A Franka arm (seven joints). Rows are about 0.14 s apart.
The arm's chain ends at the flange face. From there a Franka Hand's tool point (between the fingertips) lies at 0.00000 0.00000 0.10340 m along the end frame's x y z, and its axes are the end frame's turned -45 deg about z.
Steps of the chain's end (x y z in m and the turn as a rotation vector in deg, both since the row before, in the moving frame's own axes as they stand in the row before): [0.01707 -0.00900 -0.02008 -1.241 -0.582 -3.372]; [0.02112 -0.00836 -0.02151 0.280 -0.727 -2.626]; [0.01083 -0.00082 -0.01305 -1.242 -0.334 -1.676]
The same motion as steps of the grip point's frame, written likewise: [0.01613 0.00662 -0.02011 -0.466 -1.289 -3.372]; [0.02025 0.00775 -0.02152 0.712 -0.316 -2.626]; [0.00624 0.00827 -0.01308 -0.642 -1.114 -1.676]
